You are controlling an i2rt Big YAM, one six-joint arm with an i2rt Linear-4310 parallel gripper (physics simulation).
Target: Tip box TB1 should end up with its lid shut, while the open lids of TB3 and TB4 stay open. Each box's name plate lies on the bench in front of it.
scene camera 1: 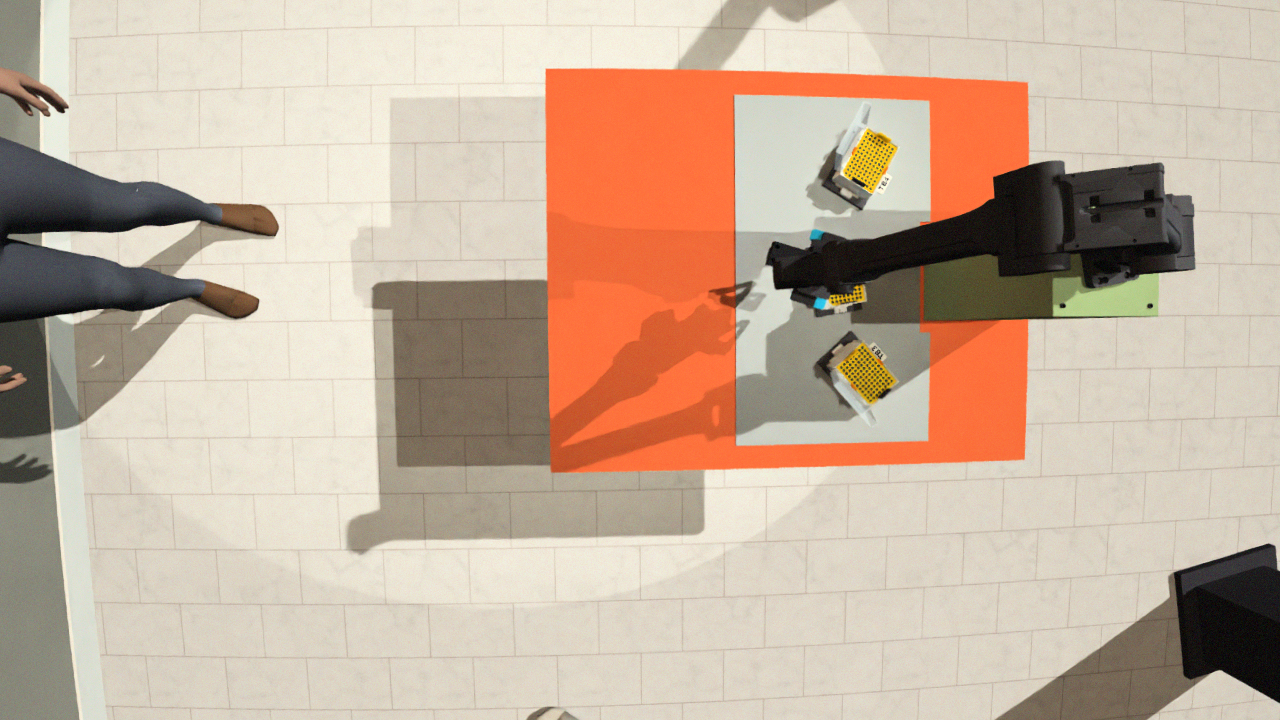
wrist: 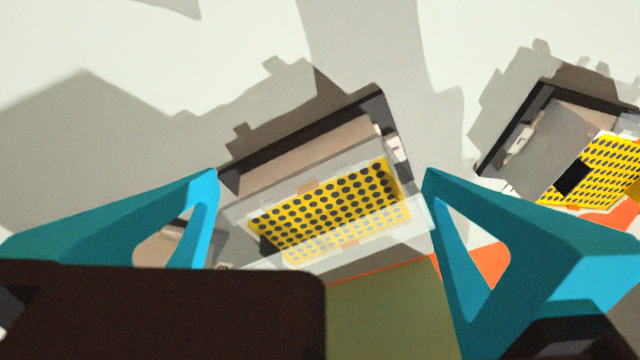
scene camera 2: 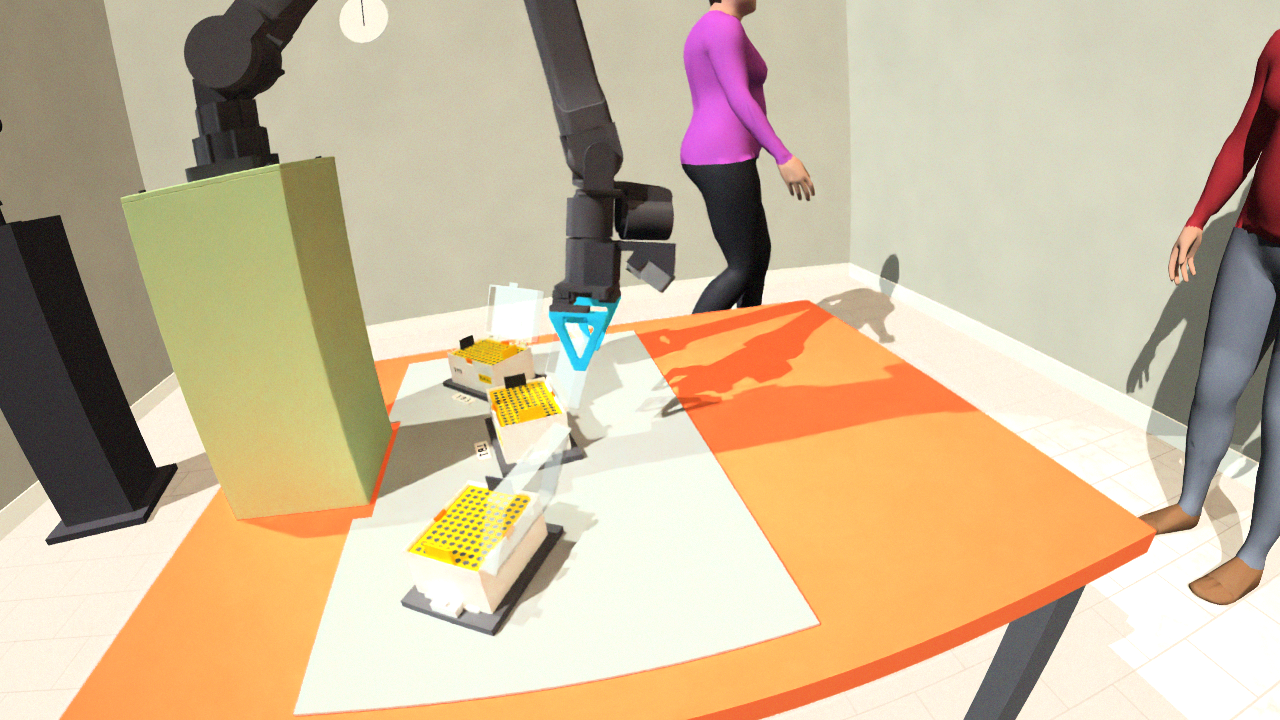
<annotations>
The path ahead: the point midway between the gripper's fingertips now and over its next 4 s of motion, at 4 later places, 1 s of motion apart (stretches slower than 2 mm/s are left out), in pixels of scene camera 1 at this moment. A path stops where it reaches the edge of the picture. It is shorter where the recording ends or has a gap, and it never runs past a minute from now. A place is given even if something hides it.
My gripper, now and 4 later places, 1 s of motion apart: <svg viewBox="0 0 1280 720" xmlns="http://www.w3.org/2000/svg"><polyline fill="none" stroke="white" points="810,269 837,267 862,266 861,268 841,272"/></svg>
</annotations>
